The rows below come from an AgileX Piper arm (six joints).
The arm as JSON. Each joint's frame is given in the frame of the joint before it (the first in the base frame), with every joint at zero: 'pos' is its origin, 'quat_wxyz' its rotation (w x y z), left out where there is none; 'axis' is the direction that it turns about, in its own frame. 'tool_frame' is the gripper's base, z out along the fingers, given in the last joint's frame.
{
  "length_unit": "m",
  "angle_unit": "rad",
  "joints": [
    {
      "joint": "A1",
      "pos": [
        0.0,
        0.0,
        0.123
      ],
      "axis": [
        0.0,
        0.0,
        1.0
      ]
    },
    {
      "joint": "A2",
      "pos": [
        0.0,
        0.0,
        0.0
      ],
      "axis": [
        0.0,
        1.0,
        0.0
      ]
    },
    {
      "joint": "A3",
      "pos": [
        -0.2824,
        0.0,
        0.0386
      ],
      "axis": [
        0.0,
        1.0,
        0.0
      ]
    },
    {
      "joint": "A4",
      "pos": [
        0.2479,
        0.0,
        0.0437
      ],
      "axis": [
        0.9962,
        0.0,
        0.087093
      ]
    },
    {
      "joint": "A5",
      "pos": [
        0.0,
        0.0,
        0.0
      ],
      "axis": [
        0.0,
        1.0,
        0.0
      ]
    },
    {
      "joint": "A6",
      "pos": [
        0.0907,
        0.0,
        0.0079
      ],
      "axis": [
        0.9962,
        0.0,
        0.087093
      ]
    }
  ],
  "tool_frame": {
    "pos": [
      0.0,
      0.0,
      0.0
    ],
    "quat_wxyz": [
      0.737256,
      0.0,
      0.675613,
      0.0
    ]
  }
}
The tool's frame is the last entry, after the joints.
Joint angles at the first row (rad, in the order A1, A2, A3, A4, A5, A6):
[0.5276, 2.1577, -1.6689, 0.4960, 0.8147, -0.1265]
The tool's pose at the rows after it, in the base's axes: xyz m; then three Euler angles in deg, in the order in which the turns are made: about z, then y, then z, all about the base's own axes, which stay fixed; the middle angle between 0 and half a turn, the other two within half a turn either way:
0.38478 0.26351 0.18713 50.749 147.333 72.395
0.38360 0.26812 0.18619 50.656 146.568 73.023
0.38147 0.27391 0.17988 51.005 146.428 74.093
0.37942 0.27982 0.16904 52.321 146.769 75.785
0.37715 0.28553 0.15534 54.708 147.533 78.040
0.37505 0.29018 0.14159 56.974 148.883 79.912
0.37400 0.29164 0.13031 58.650 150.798 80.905
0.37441 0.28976 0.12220 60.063 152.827 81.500
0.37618 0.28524 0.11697 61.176 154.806 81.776
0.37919 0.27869 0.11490 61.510 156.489 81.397
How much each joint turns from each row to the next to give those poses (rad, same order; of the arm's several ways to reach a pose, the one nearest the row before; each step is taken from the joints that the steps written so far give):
[0.0022, -0.0026, -0.0155, 0.0244, -0.0009, -0.0119]
[0.0081, 0.0052, -0.0027, 0.0181, -0.0077, -0.0175]
[0.0122, 0.0137, 0.0024, 0.0135, -0.0118, -0.0147]
[0.0123, 0.0229, 0.0025, 0.0124, -0.0105, -0.0097]
[0.0123, 0.0292, 0.0014, 0.0088, -0.0067, 0.0011]
[0.0120, 0.0296, -0.0015, -0.0088, -0.0039, 0.0177]
[0.0072, 0.0231, -0.0020, -0.0295, 0.0002, 0.0338]
[-0.0001, 0.0159, -0.0021, -0.0361, 0.0071, 0.0365]
[-0.0062, 0.0098, -0.0022, -0.0378, 0.0123, 0.0337]
[-0.0116, 0.0028, -0.0013, -0.0349, 0.0134, 0.0252]

